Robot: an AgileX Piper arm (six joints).
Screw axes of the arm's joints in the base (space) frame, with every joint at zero. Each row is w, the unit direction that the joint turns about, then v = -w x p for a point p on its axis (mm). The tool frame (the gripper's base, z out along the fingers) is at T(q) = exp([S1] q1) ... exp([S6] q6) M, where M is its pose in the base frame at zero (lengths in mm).
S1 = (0, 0, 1, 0.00, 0.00, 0.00)
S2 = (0, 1, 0, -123.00, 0.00, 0.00)
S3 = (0, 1, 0, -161.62, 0.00, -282.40)
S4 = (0.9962, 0, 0.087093, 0.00, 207.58, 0.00)
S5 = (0, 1, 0, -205.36, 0.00, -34.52)
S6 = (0.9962, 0, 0.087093, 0.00, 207.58, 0.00)
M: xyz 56.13 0.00 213.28 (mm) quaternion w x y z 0.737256 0 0.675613 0
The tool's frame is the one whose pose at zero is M.
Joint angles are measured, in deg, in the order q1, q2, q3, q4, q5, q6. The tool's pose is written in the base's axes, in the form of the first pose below.
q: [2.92, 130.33, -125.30, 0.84, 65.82, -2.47]
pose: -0.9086, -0.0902, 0.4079, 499.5; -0.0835, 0.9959, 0.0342, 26.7; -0.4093, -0.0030, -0.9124, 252.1; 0, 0, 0, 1
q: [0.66, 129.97, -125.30, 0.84, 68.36, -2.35]
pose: -0.9261, -0.0496, 0.3739, 495.6; -0.0463, 0.9988, 0.0179, 6.9; -0.3743, -0.0007, -0.9273, 253.6; 0, 0, 0, 1
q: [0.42, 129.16, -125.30, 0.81, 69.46, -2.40]
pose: -0.9282, -0.0465, 0.3693, 492.1; -0.0437, 0.9989, 0.0159, 4.8; -0.3696, -0.0013, -0.9292, 260.0; 0, 0, 0, 1
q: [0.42, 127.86, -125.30, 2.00, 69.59, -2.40]
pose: -0.9204, -0.0474, 0.3880, 488.7; -0.0364, 0.9987, 0.0356, 6.6; -0.3892, 0.0186, -0.9210, 271.1; 0, 0, 0, 1
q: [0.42, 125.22, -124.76, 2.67, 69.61, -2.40]
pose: -0.9057, -0.0490, 0.4210, 480.9; -0.0323, 0.9984, 0.0468, 7.5; -0.4227, 0.0288, -0.9058, 290.8; 0, 0, 0, 1
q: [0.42, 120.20, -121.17, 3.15, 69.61, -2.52]
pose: -0.8948, -0.0524, 0.4434, 462.9; -0.0313, 0.9980, 0.0548, 8.1; -0.4454, 0.0351, -0.8946, 314.2; 0, 0, 0, 1
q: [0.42, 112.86, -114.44, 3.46, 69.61, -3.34]
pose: -0.8891, -0.0661, 0.4528, 433.1; -0.0437, 0.9972, 0.0599, 8.3; -0.4556, 0.0335, -0.8896, 337.8; 0, 0, 0, 1
